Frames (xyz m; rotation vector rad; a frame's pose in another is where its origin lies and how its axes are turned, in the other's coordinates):
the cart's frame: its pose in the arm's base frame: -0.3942 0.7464 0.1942 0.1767 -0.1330 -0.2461
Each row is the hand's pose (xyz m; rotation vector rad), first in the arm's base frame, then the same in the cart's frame.
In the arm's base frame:
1: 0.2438 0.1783 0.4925 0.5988 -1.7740 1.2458
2: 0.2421 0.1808 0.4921 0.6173 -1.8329 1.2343
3: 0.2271 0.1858 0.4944 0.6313 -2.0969 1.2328
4: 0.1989 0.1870 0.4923 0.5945 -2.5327 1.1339
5: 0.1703 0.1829 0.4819 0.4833 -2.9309 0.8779
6: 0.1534 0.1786 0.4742 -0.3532 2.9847 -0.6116
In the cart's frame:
1: 0.7897 -0.3389 0.2834 0.7953 -1.4949 1.4762
2: 0.7874 -0.3370 0.2828 0.8225 -1.5523 1.4617
3: 0.7719 -0.3353 0.2866 0.8840 -1.8175 1.4499
4: 0.7443 -0.3410 0.2886 0.9201 -2.2639 1.3356
5: 0.7167 -0.3535 0.2835 0.8656 -2.6812 1.0726
6: 0.7007 -0.3629 0.2792 0.7759 -2.8971 0.8408

